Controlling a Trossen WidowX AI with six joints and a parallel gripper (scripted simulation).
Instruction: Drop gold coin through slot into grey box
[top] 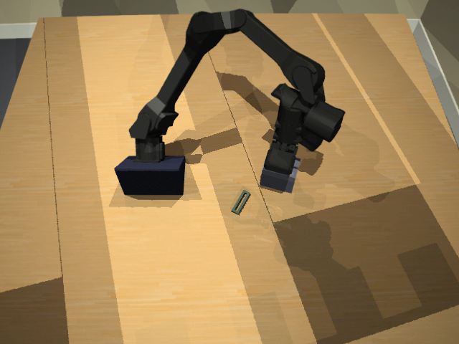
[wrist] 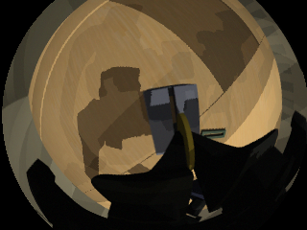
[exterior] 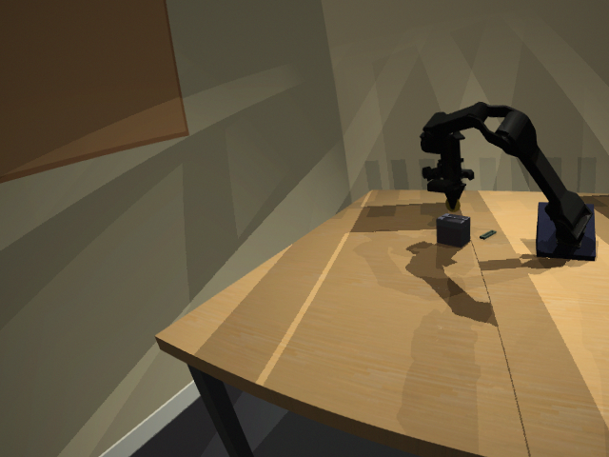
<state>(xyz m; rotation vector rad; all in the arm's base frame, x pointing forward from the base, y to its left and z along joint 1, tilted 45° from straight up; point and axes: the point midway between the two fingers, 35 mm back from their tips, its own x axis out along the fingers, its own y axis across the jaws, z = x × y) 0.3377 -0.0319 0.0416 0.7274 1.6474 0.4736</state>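
The thin gold coin is 1 cm above my gripper tip.
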